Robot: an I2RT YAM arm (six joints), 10 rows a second.
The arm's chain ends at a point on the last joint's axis. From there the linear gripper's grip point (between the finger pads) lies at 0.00 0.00 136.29 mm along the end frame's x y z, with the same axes.
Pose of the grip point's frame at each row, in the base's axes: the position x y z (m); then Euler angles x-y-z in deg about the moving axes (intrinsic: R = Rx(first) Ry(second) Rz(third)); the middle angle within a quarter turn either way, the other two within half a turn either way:
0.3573, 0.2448, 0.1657, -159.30, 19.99, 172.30
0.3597, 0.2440, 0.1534, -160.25, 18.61, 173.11
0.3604, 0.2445, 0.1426, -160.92, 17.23, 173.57
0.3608, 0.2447, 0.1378, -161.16, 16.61, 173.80
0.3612, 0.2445, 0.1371, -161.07, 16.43, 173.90
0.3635, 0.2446, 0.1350, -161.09, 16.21, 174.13
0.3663, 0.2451, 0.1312, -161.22, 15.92, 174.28
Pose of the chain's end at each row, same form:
0.3107, 0.1995, 0.2855, -159.30, 19.99, 172.30
0.3162, 0.2004, 0.2750, -160.25, 18.61, 173.11
0.3200, 0.2019, 0.2656, -160.92, 17.23, 173.57
0.3218, 0.2025, 0.2614, -161.16, 16.61, 173.80
0.3227, 0.2021, 0.2608, -161.07, 16.43, 173.90
0.3255, 0.2022, 0.2588, -161.09, 16.21, 174.13
0.3289, 0.2029, 0.2553, -161.22, 15.92, 174.28

